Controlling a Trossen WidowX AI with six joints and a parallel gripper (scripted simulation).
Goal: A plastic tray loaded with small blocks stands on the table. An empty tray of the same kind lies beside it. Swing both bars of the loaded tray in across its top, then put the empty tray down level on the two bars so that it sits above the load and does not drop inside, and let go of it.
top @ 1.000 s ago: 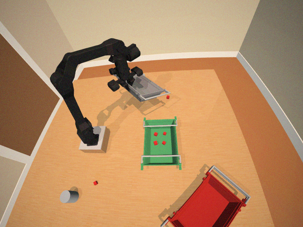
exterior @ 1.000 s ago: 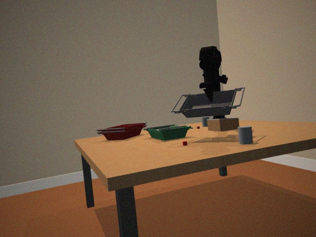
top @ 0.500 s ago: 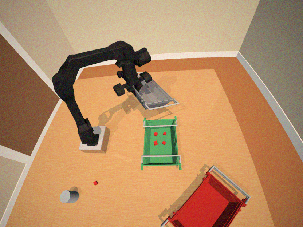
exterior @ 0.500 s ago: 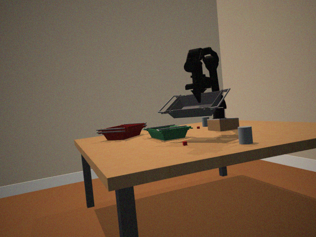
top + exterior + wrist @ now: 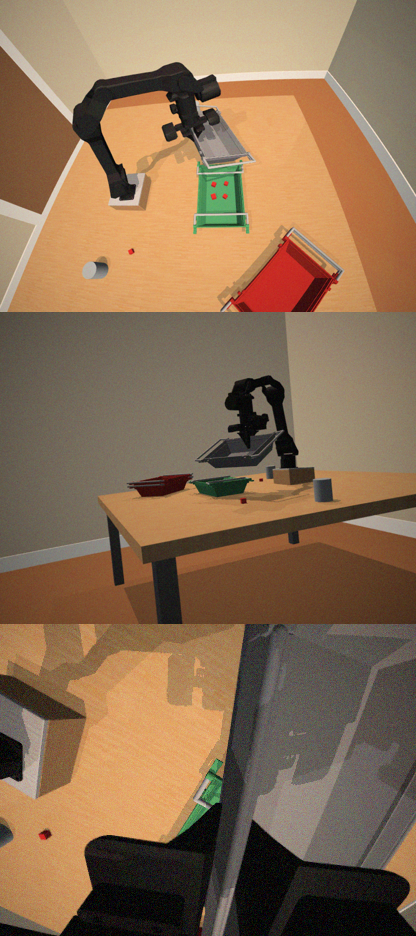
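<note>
The grey tray is 70 mm ahead of my gripper tip and 30 mm to the left of it. From my gripper tip the other things lie so: red block 350 mm to the right, 270 mm behind, 180 mm below.
</note>
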